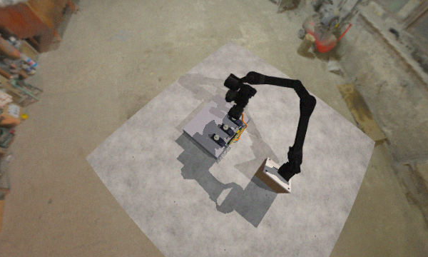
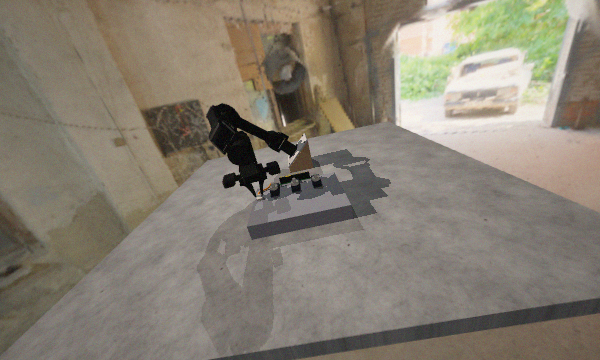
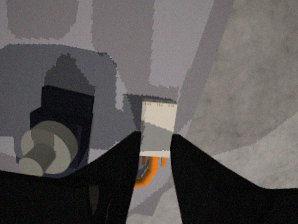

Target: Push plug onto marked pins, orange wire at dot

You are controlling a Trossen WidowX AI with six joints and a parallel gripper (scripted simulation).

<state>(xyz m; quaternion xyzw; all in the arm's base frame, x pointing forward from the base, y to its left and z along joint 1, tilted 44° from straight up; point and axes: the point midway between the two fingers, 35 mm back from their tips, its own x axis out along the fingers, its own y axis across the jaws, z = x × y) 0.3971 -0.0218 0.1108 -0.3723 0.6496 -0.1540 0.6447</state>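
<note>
The yellow band lies 10 cm to the left of my gripper tip, 9 cm behind it and 2 cm above it. Round my gripper tip: grey printed holder: 14 cm to the left, 7 cm ahead, 3 cm below.
</note>
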